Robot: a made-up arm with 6 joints.
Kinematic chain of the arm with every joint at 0, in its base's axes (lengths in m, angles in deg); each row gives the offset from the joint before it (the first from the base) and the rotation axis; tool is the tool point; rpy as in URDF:
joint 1: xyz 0 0 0.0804 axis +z
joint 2: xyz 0 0 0 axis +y
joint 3: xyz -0.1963 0 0.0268 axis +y
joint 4: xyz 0.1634 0 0.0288 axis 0.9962 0 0.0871
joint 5: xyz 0 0 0 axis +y
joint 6: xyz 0.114 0 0.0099 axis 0.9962 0 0.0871
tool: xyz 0 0 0 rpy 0 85 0
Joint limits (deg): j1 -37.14..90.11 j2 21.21..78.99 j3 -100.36..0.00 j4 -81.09..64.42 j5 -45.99..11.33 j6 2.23..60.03
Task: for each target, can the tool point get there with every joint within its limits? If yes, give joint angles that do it. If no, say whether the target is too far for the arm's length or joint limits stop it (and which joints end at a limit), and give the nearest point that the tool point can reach.
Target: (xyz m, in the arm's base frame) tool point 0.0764 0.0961 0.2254
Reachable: yes | joints 46.81 33.75 -14.73 -8.90 -34.75 51.08
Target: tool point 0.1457 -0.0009 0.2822
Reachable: yes | joints -2.48 41.32 -42.74 -39.81 -4.27 41.46
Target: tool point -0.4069 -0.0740 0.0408
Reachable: no: joint limits stop it (at a limit: joint 1, joint 2, joint 3, joint 4, joint 5) | nearest point -0.0814 0.0823 0.0504 | short by 0.361 m
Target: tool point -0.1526 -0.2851 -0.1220
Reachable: no: joint limits stop it (at a limit: joint 1, joint 2, joint 3, joint 4, joint 5) | nearest point 0.0384 -0.1222 0.0566 | short by 0.308 m
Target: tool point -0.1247 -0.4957 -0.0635
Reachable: no: too far | nearest point 0.0510 -0.1317 0.0656 | short by 0.424 m
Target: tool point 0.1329 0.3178 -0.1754
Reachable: no: joint limits stop it (at a limit: joint 2) | nearest point 0.0624 0.1493 0.0576 | short by 0.296 m
